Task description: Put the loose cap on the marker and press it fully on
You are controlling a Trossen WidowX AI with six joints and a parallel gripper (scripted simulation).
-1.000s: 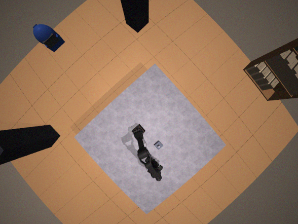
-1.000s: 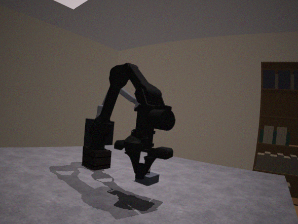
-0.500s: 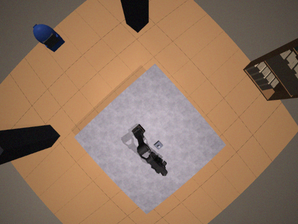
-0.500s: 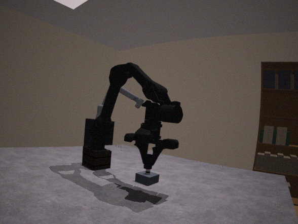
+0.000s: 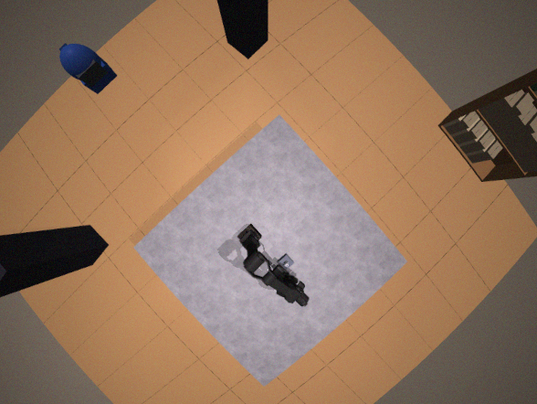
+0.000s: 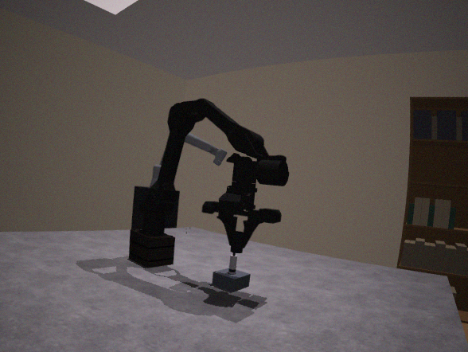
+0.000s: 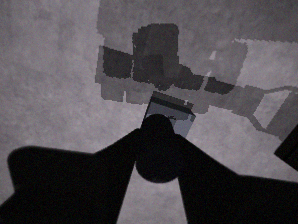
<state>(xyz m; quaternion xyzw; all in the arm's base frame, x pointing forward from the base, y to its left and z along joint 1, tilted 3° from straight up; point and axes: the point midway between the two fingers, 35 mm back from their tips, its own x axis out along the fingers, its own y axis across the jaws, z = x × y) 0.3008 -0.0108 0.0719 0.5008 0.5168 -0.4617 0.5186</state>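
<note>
Now: gripper tip 100 mm above the grey holder block, 30 mm to the right of it and 20 mm past it. Also, from my gripper tip: dark marker cap 10 mm above.
</note>
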